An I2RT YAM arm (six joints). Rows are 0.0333 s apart.
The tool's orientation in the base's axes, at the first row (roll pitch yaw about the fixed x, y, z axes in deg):
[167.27 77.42 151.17]
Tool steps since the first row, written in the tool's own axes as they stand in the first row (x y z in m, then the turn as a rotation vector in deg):
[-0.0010 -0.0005 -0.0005 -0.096 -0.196 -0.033]
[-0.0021 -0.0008 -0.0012 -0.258 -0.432 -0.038]
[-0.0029 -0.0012 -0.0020 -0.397 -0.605 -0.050]
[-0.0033 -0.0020 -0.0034 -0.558 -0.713 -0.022]
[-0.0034 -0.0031 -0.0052 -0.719 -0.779 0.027]
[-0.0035 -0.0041 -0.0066 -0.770 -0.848 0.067]
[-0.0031 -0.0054 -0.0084 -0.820 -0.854 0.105]
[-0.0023 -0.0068 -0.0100 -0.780 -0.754 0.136]
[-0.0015 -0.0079 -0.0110 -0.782 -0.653 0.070]
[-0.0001 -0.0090 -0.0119 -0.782 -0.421 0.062]
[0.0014 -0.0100 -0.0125 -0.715 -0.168 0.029]
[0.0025 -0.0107 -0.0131 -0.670 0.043 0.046]
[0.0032 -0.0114 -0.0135 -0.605 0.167 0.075]
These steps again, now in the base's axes. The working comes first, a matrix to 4 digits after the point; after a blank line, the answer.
The tool's axes in the first row as the columns of a matrix, in the base's axes (used below as rounded here):
[-0.1908 0.2819 0.9403]
[0.1050 0.9582 -0.2660]
[-0.9760 0.0480 -0.2124]

[-0.0004 -0.0005 0.0011 -0.068 -0.189 0.091]
[-0.0010 -0.0007 0.0023 -0.108 -0.431 0.239]
[-0.0017 -0.0009 0.0032 -0.142 -0.608 0.369]
[-0.0031 -0.0014 0.0038 -0.115 -0.736 0.515]
[-0.0051 -0.0019 0.0043 -0.057 -0.829 0.659]
[-0.0067 -0.0025 0.0046 -0.029 -0.911 0.697]
[-0.0088 -0.0033 0.0046 0.014 -0.932 0.737]
[-0.0109 -0.0041 0.0040 0.064 -0.841 0.696]
[-0.0123 -0.0048 0.0034 0.031 -0.726 0.717]
[-0.0137 -0.0055 0.0022 0.089 -0.502 0.730]
[-0.0148 -0.0061 0.0008 0.116 -0.244 0.684]
[-0.0158 -0.0065 -0.0002 0.183 -0.041 0.646]
[-0.0165 -0.0070 -0.0008 0.233 0.077 0.583]

